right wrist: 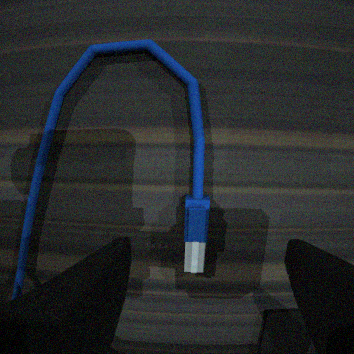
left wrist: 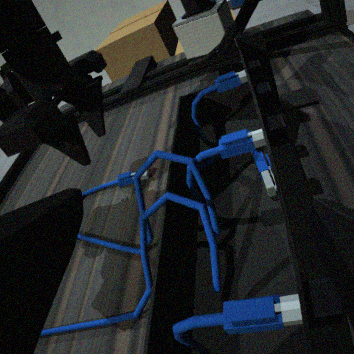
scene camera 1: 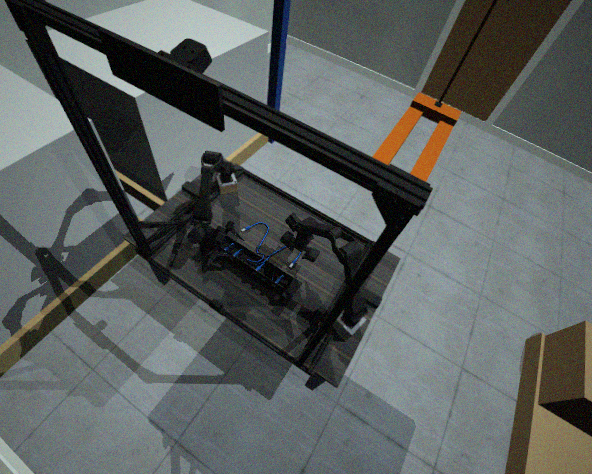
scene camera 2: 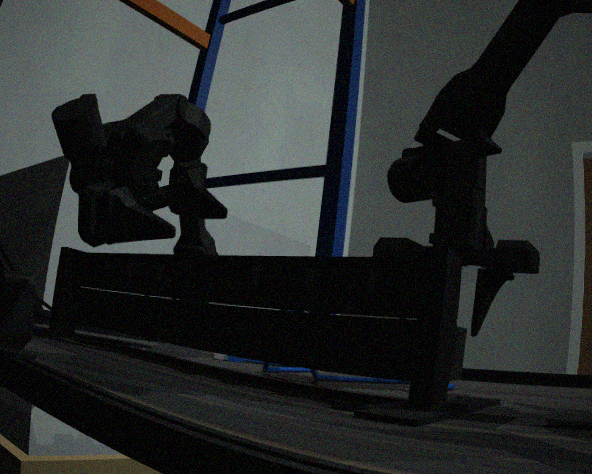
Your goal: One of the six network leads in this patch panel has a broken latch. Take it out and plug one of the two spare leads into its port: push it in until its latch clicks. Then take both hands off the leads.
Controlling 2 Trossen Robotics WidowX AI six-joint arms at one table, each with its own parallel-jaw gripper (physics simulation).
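Seen in the pictures: left gripper, between the fingertips: (left wrist: 200, 206) (scene camera 1: 239, 249) (scene camera 2: 201, 223); right gripper, between the fingertips: (right wrist: 209, 250) (left wrist: 94, 148) (scene camera 1: 297, 254); left arm's base, origin of its link: (scene camera 1: 226, 178); right arm's base, origin of its link: (left wrist: 199, 9) (scene camera 1: 350, 318).
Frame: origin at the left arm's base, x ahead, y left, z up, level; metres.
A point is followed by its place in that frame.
The black patch panel (scene camera 1: 274, 278) (scene camera 2: 250, 280) stands on the table with blue leads at it. In the left wrist view, blue plugs (left wrist: 227, 81) @[x 0.684, y 0.041, z 0.020 m] (left wrist: 236, 143) @[x 0.598, y -0.020, z 0.021 m] (left wrist: 251, 315) @[x 0.497, y -0.091, z 0.026 m] with clear tips point at it; another plug (left wrist: 267, 175) @[x 0.618, y -0.023, z -0.034 m] is tilted downward beside them. Which latch is broken cannot be told. A loose lead (left wrist: 125, 180) @[x 0.579, y 0.173, z -0.062 m] (right wrist: 197, 220) @[x 0.582, y 0.181, z -0.056 m] lies on the table; its plug shows between and beyond the spread fingers of my right gripper (right wrist: 210, 241) @[x 0.578, y 0.192, z -0.005 m] (left wrist: 95, 149) @[x 0.578, y 0.192, z -0.005 m], which is open and empty above it. Another lead (scene camera 1: 262, 226) @[x 0.309, y 0.109, z -0.066 m] curves beside the panel. My left gripper (scene camera 2: 200, 223) @[x 0.511, y -0.075, z 0.078 m] is open near the panel's left end.
A black gantry frame (scene camera 1: 310, 135) @[x 0.895, y -0.068, z 0.971 m] spans the table (scene camera 1: 320, 220) @[x 0.381, y 0.425, z -0.069 m]. A cardboard box (left wrist: 137, 42) and a pale block (left wrist: 202, 35) @[x 0.914, y 0.252, z -0.010 m] show behind the table in the left wrist view. An orange pallet jack (scene camera 1: 398, 136) stands on the floor behind.
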